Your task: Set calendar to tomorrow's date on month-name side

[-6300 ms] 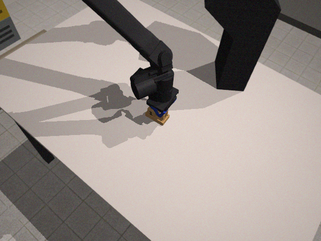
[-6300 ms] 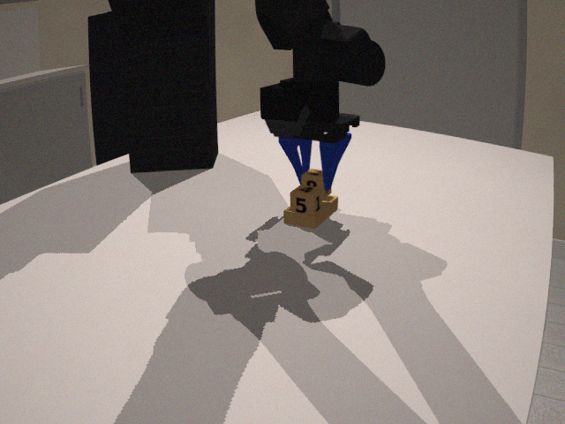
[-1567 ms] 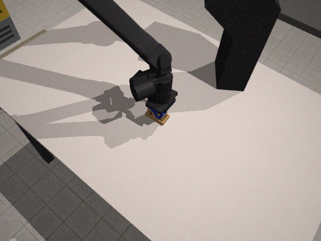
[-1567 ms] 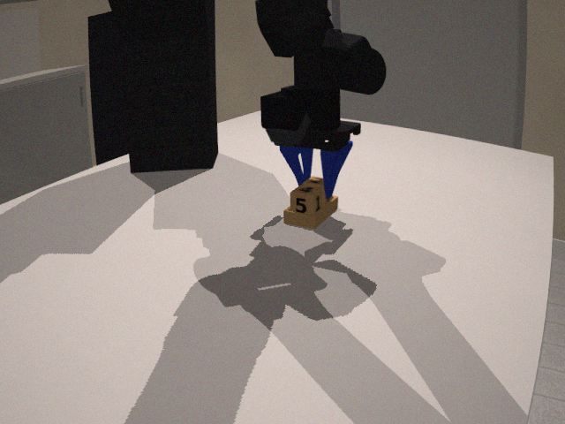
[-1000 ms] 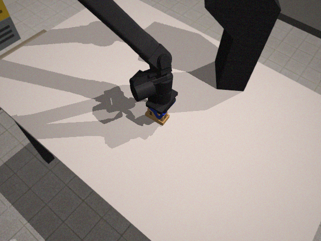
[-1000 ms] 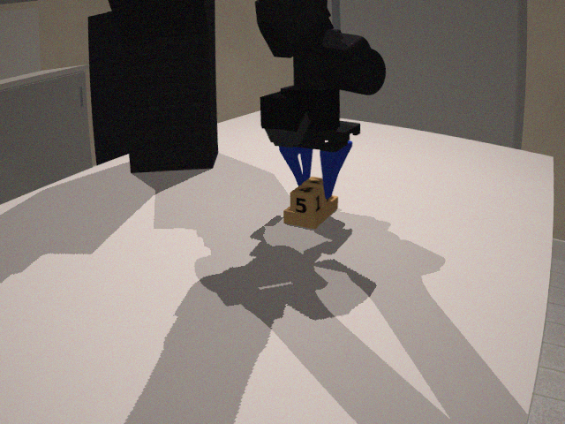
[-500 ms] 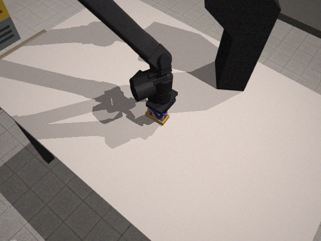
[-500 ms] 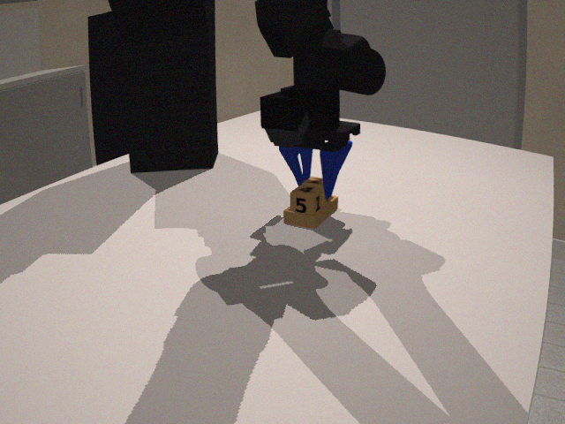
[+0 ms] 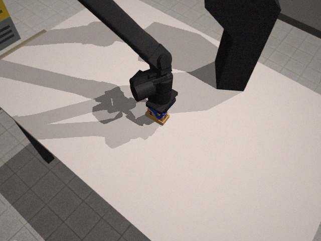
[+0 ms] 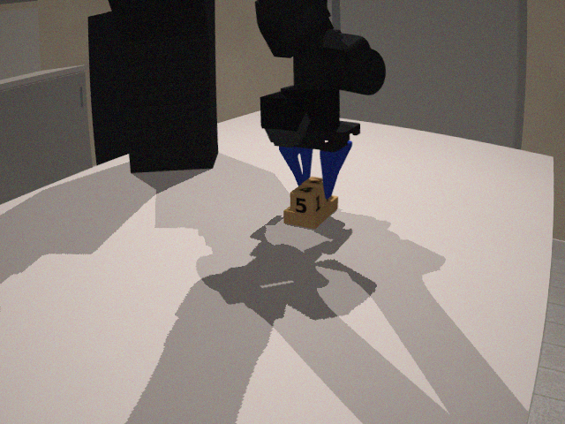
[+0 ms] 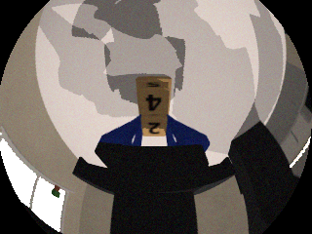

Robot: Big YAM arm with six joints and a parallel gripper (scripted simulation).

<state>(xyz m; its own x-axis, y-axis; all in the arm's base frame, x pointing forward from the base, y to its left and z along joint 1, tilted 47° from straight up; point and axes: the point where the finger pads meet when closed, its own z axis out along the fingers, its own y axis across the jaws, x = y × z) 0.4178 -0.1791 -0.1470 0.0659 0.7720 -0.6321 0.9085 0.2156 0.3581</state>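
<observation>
Right now my hand is right at the wooden digit cube. From my hand the other things lie so: wooden tray (20 mm to the right, 20 mm below).
</observation>
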